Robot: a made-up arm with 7 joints. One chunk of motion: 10 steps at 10 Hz.
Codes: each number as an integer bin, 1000 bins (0 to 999) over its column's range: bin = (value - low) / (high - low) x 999, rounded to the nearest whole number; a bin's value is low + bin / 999 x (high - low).
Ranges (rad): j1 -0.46..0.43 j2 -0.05..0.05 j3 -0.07..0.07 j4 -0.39..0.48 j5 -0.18..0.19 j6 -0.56..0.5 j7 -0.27..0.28
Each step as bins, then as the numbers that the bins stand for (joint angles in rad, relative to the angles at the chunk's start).
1 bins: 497 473 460 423 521 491 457
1 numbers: -0.0172 -0.0027 -0.0055 -0.0216 0.0130 -0.0390 -0.0184
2 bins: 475 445 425 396 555 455 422
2 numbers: -0.0368 -0.0055 -0.0104 -0.0451 0.0256 -0.0772 -0.0377
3 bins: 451 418 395 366 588 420 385
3 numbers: -0.0582 -0.0082 -0.0146 -0.0713 0.0378 -0.1144 -0.0580
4 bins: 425 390 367 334 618 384 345
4 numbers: -0.0814 -0.0110 -0.0186 -0.0991 0.0489 -0.1526 -0.0801
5 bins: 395 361 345 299 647 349 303
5 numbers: -0.1081 -0.0139 -0.0217 -0.1296 0.0596 -0.1897 -0.1032
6 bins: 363 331 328 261 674 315 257
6 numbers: -0.1366 -0.0169 -0.0240 -0.1627 0.0696 -0.2258 -0.1285
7 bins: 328 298 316 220 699 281 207
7 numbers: -0.1678 -0.0202 -0.0257 -0.1984 0.0789 -0.2618 -0.1560
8 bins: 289 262 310 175 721 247 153
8 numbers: -0.2025 -0.0238 -0.0266 -0.2376 0.0870 -0.2979 -0.1858
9 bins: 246 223 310 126 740 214 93
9 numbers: -0.2408 -0.0277 -0.0266 -0.2803 0.0941 -0.3329 -0.2188
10 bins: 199 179 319 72 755 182 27
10 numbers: -0.2827 -0.0321 -0.0253 -0.3273 0.0996 -0.3669 -0.2551
